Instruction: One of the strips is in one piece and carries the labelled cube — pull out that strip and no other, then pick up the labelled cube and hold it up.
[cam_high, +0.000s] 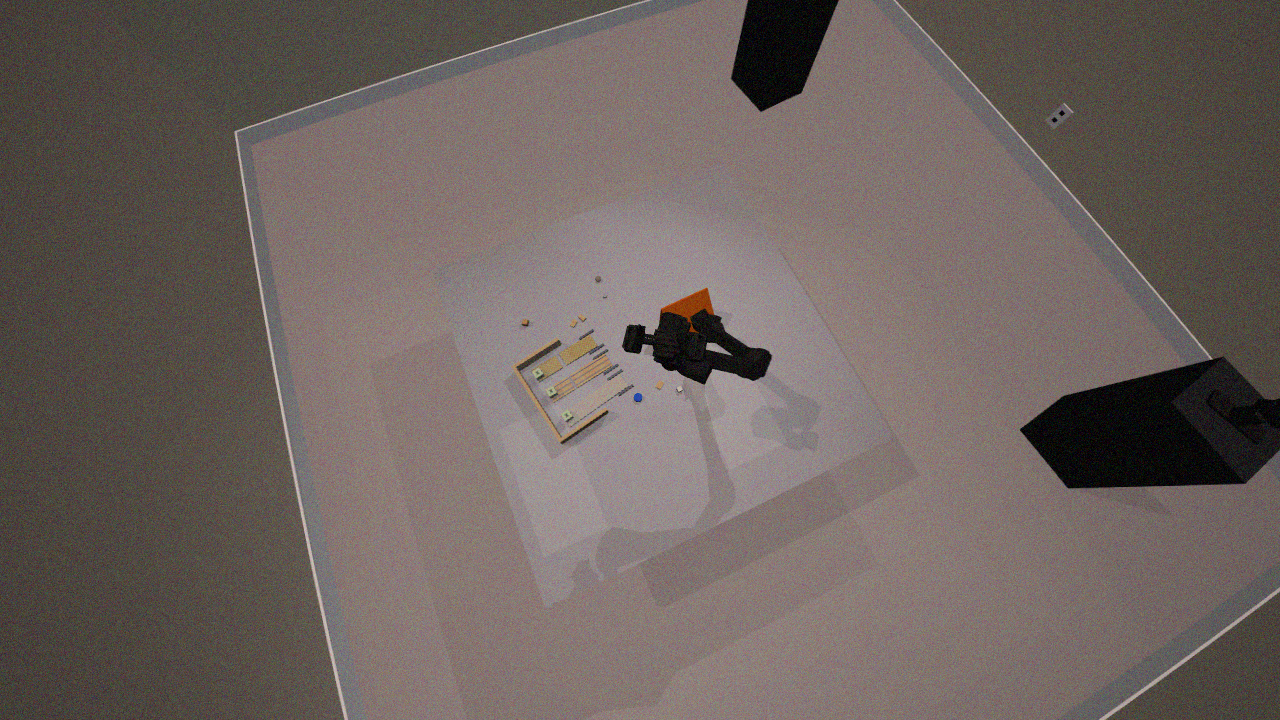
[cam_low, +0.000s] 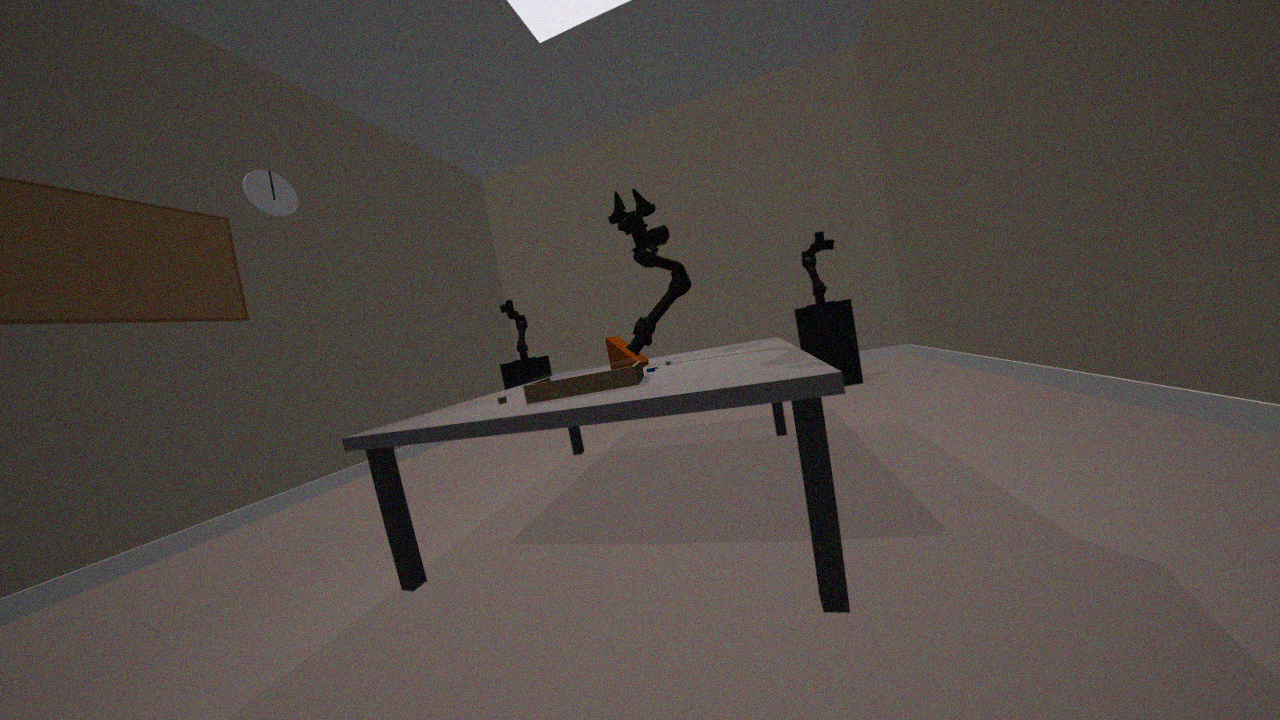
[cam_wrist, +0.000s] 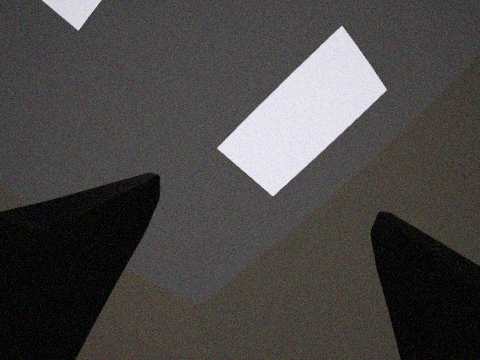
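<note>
The blue disc is 40 mm ahead of my gripper tip, 20 mm to the right of it and 650 mm below it.
</note>
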